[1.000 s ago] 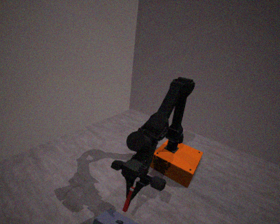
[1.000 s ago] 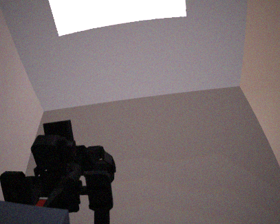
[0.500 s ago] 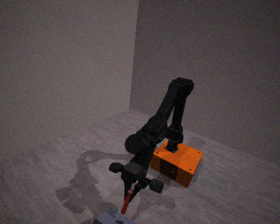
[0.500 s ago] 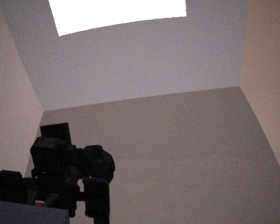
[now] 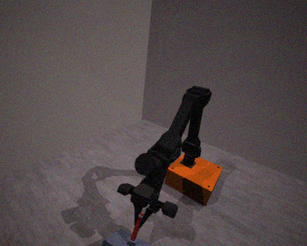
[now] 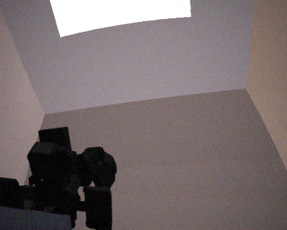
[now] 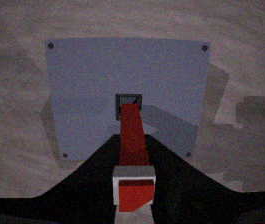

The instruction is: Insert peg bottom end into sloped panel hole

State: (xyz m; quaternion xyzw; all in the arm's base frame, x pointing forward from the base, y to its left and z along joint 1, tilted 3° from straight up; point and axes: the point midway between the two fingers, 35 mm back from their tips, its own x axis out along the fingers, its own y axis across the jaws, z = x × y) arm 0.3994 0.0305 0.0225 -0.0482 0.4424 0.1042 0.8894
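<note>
Now: gripper tip 10 mm past the red peg and 10 mm below it. From my gripper tip the other things lie so: grey-blue panel: 50 mm ahead, 10 mm to the left, 60 mm below.
</note>
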